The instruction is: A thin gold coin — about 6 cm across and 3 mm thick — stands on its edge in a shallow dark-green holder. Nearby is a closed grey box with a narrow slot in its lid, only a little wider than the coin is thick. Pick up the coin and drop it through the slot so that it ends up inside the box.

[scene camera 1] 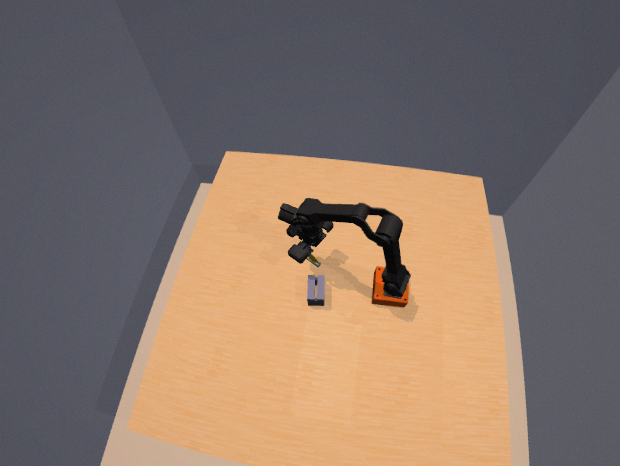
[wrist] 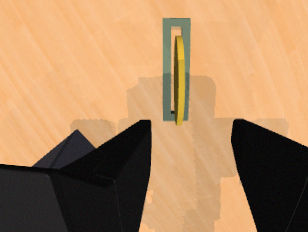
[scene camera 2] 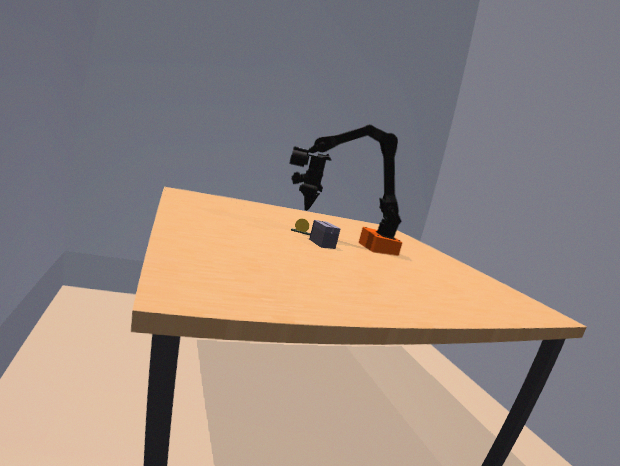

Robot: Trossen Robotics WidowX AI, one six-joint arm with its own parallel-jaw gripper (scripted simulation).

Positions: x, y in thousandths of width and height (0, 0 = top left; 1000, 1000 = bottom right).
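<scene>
My gripper: scene camera 1 (504, 535), wrist view (625, 562), scene camera 2 (494, 450).
</scene>
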